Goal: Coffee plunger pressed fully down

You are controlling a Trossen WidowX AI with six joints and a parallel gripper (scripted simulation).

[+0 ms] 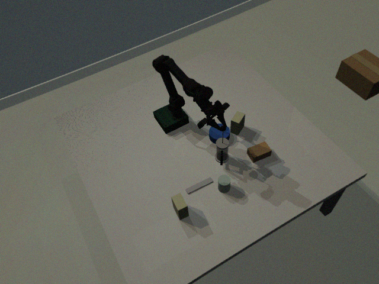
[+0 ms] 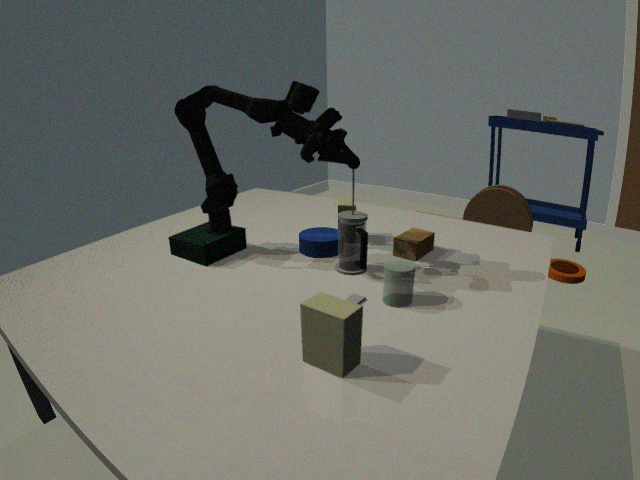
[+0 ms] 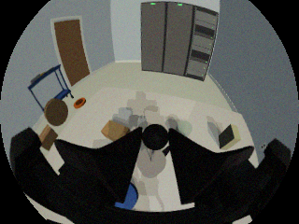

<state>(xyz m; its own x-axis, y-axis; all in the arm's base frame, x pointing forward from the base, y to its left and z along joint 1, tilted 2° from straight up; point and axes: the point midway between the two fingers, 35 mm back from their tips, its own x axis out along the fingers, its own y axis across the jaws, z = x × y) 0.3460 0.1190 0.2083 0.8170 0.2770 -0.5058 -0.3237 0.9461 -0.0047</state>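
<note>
The coffee press is 1 cm ahead of my gripper tip, 1 cm to the right of it and 13 cm below it. From my gripper tip the other things lie so: brown box: 6 cm ahead, 19 cm to the left, 24 cm below; then thin grey bar: 10 cm ahead, 19 cm to the right, 26 cm below; then blue flat cylinder: 15 cm behind, 5 cm to the left, 24 cm below.
</note>
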